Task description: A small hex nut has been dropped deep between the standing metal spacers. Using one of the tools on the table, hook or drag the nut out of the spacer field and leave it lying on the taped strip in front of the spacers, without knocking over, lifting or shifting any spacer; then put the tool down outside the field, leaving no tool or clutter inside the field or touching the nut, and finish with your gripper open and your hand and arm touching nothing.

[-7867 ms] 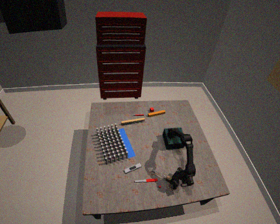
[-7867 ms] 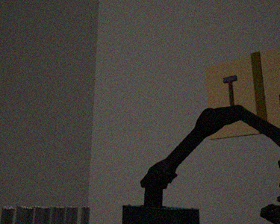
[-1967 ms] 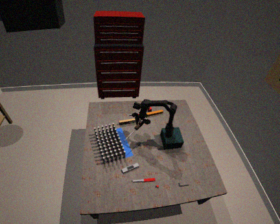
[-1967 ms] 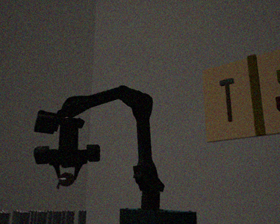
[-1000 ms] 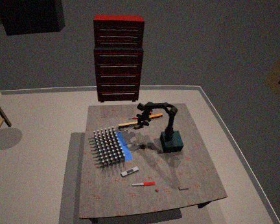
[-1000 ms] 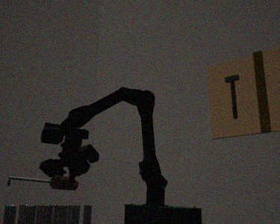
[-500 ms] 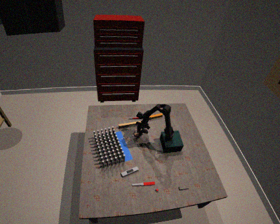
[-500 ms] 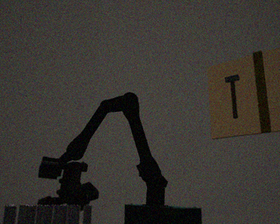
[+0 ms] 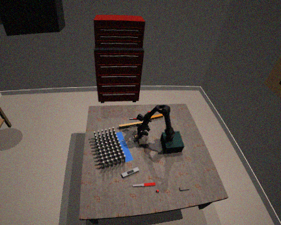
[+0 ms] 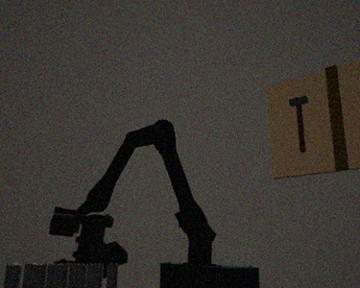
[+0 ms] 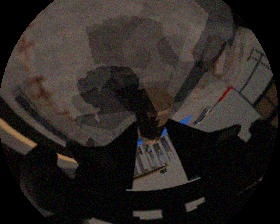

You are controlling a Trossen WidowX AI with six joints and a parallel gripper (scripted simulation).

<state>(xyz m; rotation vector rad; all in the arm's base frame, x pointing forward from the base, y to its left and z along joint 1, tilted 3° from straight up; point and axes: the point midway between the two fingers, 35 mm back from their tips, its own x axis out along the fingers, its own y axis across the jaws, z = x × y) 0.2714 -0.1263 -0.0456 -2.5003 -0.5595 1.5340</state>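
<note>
The blue taped strip is 17 cm ahead of my gripper tip, 8 cm to the left of it and 4 cm below it. The rest, counted from my gripper tip: red-handled tool 2 cm ahead, 28 cm to the right, 3 cm below; then orange block 24 cm behind, 29 cm to the right, 2 cm below; then hook tool 10 cm ahead, 3 cm to the left.
</note>
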